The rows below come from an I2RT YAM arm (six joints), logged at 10 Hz.
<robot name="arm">
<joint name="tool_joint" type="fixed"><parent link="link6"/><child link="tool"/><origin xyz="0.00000 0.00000 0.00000" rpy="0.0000 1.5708 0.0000"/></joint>
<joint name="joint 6" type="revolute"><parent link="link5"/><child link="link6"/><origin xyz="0.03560 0.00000 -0.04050" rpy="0.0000 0.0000 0.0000"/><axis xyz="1 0 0"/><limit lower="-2.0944" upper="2.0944"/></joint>
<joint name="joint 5" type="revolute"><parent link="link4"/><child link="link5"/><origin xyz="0.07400 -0.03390 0.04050" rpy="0.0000 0.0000 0.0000"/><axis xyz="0 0 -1"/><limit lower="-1.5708" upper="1.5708"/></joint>
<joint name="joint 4" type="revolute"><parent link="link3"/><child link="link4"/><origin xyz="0.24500 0.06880 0.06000" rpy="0.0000 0.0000 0.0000"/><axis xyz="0 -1 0"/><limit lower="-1.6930" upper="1.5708"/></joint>
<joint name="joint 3" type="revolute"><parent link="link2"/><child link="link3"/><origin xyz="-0.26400 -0.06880 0.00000" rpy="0.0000 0.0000 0.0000"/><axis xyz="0 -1 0"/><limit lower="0.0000" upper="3.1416"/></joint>
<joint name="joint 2" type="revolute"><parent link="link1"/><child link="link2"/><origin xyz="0.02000 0.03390 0.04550" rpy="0.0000 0.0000 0.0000"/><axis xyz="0 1 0"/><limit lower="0.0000" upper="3.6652"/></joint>
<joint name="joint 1" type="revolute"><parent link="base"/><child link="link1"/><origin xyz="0.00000 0.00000 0.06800" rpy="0.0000 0.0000 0.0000"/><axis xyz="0 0 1"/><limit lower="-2.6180" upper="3.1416"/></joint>
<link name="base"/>
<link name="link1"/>
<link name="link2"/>
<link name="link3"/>
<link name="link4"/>
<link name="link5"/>
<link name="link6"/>
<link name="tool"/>
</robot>
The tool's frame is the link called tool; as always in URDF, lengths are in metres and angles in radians.
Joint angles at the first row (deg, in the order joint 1, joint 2, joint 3, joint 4, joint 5, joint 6):
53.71, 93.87, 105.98, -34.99, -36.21, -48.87
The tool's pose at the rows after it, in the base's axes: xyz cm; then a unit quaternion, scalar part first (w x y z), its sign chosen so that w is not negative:
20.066 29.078 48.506 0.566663 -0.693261 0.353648 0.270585
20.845 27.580 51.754 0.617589 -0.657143 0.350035 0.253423
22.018 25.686 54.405 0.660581 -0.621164 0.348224 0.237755
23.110 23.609 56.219 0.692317 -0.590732 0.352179 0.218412
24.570 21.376 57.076 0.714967 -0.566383 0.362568 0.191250
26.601 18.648 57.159 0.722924 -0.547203 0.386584 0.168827
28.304 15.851 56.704 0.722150 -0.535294 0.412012 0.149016
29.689 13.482 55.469 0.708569 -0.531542 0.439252 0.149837
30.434 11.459 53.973 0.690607 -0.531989 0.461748 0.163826
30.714 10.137 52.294 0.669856 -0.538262 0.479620 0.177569
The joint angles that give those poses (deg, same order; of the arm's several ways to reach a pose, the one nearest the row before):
52.04, 94.39, 113.01, -33.67, -35.51, -46.32
49.58, 95.10, 119.17, -31.65, -34.46, -43.95
45.98, 96.06, 124.62, -29.54, -34.54, -41.49
42.11, 96.42, 128.05, -27.87, -34.54, -39.55
37.45, 96.24, 128.93, -26.02, -34.71, -38.59
31.30, 96.15, 128.76, -25.31, -36.38, -37.27
25.33, 95.45, 127.01, -25.14, -38.57, -36.74
20.23, 94.31, 123.32, -25.23, -42.08, -35.95
16.09, 92.55, 118.58, -25.40, -46.29, -35.25
13.45, 90.80, 113.92, -26.62, -49.64, -36.12

